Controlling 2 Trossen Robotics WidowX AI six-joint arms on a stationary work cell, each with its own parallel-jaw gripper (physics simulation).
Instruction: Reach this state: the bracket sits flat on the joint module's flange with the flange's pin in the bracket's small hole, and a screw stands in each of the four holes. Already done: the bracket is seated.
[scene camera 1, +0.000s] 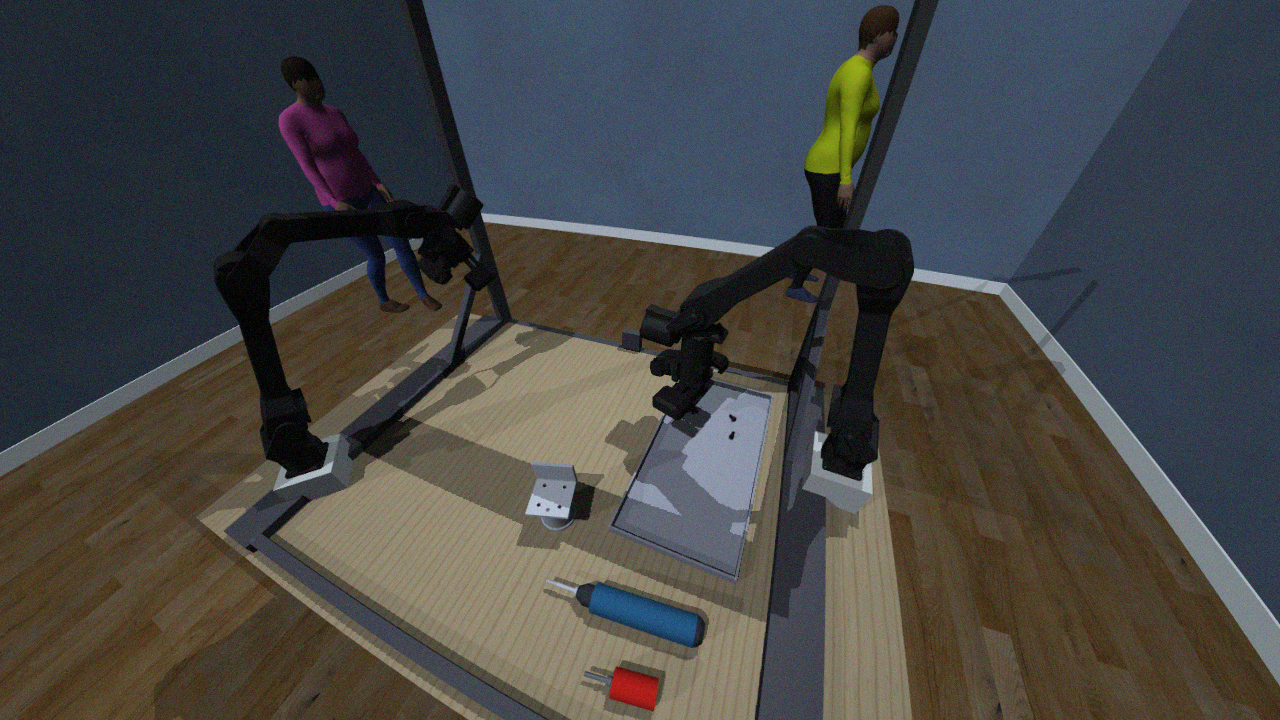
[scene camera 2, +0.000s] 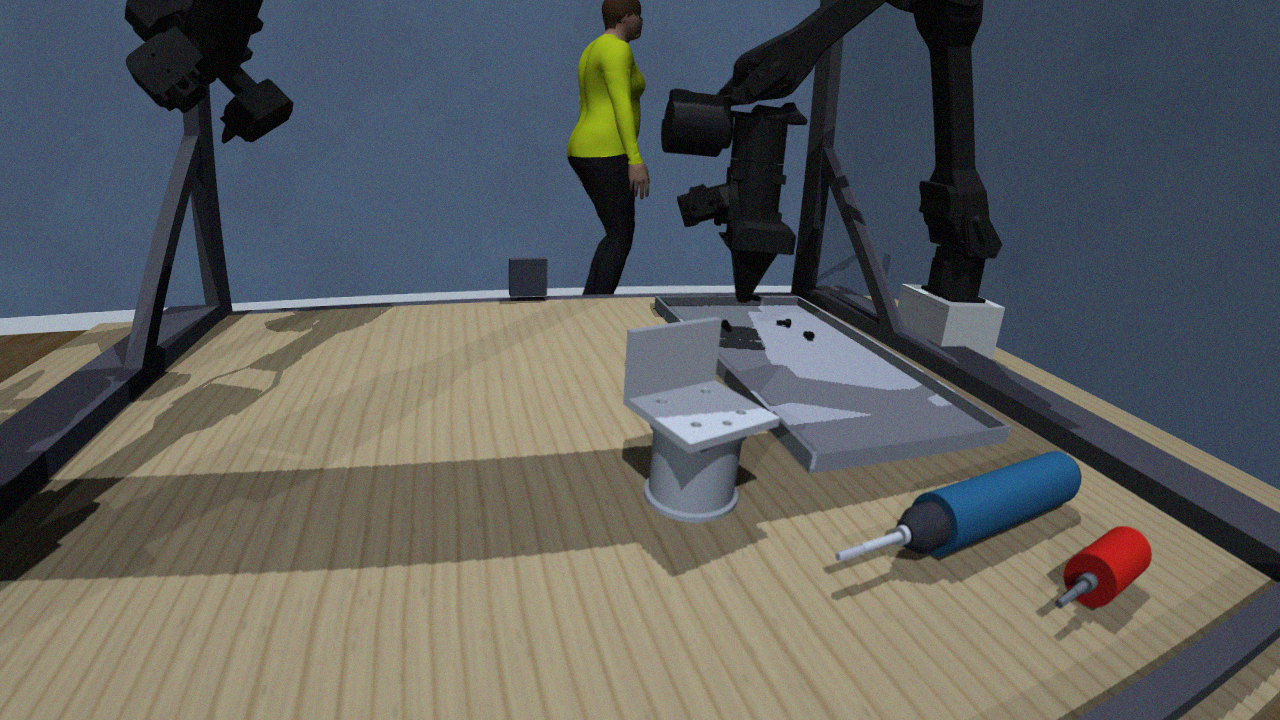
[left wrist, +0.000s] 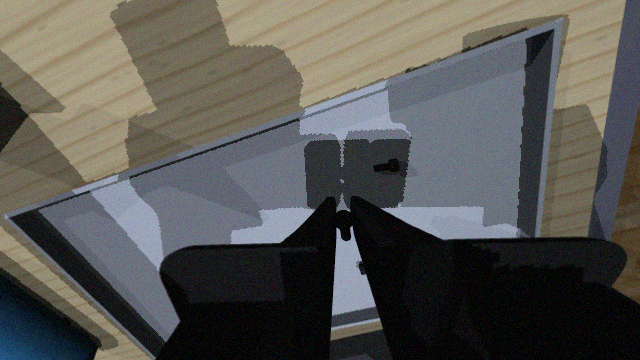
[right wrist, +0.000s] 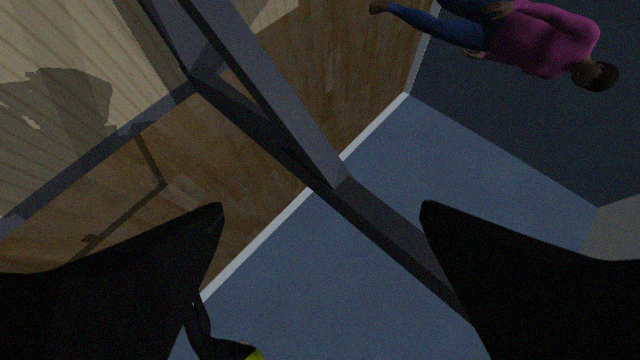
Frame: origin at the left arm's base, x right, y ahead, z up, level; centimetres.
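Seen in the pictures: left gripper, between the fingertips: (scene camera 1: 688, 409) (scene camera 2: 741, 300) (left wrist: 342, 203); right gripper, between the fingertips: (scene camera 1: 468, 258) (scene camera 2: 197, 112) (right wrist: 323, 210); left arm's base, origin of its link: (scene camera 1: 841, 460) (scene camera 2: 953, 295); right arm's base, origin of its link: (scene camera 1: 308, 460).
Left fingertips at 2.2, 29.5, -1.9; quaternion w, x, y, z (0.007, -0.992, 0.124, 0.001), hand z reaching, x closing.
Pixels of each thing's top centre, then the offset from my left fingertips to it, as dx, dy, dz. "spot": a spot on its surface instead.
- joint module, centre of its top: (scene camera 2: 701, 409) (scene camera 1: 552, 496) -28.5, +14.3, +1.1
- tray, centre of its top: (left wrist: 287, 254) (scene camera 2: 804, 349) (scene camera 1: 704, 450) -6.0, -5.6, -3.6
- further screw, centre of its top: (left wrist: 370, 272) +0.7, -9.8, -3.8
- blue screwdriver, a spot on its surface: (scene camera 2: 1006, 503) (scene camera 1: 623, 619) spot: -38.6, -3.9, -2.0
- red tool, centre of its top: (scene camera 2: 1106, 553) (scene camera 1: 618, 682) -45.0, -6.6, -1.8
The bracket (scene camera 1: 552, 499) (scene camera 2: 673, 360) sits flat on the joint module (scene camera 1: 557, 522) (scene camera 2: 693, 476); its holes show open. My left gripper (left wrist: 342, 203) points down over the far part of the tray (scene camera 1: 673, 552) (scene camera 2: 908, 453) (left wrist: 551, 125). It is shut on a screw (left wrist: 344, 221), whose dark head shows between the fingertips. Another screw (left wrist: 387, 166) lies on the tray in the fingers' shadow. A further screw (left wrist: 363, 268) is partly hidden by a finger. In scene camera 2, three screws lie on the tray, one of them the far-right screw (scene camera 2: 809, 335). My right gripper (right wrist: 323, 210) is open and empty, raised high.
A blue screwdriver (scene camera 1: 642, 614) (scene camera 2: 1006, 503) and a red tool (scene camera 1: 634, 688) (scene camera 2: 1109, 565) lie on the near side of the table, beyond the tray's near end. Dark frame posts rise at the table's far corners. Two people stand behind the cell.
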